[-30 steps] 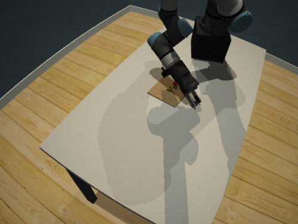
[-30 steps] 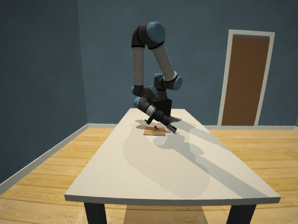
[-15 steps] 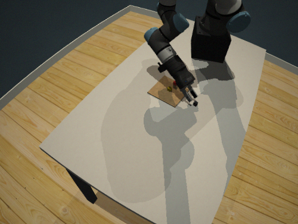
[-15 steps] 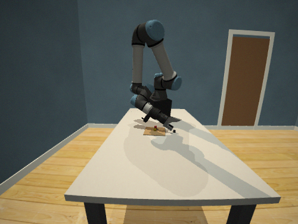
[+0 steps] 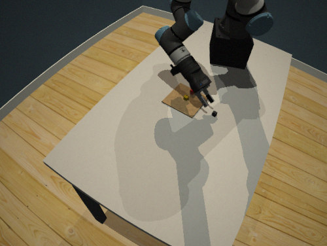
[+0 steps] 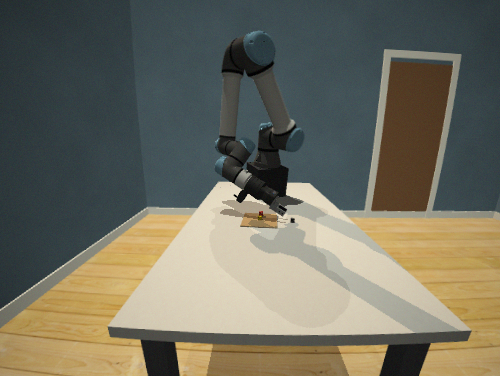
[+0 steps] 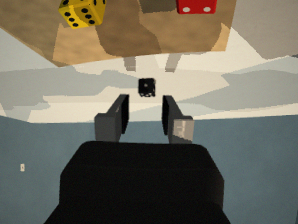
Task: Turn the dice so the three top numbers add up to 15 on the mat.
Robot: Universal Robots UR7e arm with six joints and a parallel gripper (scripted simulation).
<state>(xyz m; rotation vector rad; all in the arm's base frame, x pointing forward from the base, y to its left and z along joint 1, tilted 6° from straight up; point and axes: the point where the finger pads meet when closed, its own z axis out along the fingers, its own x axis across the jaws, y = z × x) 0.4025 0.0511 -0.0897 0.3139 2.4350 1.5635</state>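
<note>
The black die lies 40 mm to the left of my hand, 40 mm below it and 10 mm ahead of it. From my hand the other things lie so: yellow die (90 mm to the right, 30 mm below); then red die (80 mm to the right, 50 mm behind, 30 mm below); then brown mat (90 mm to the right, 40 mm below).
</note>
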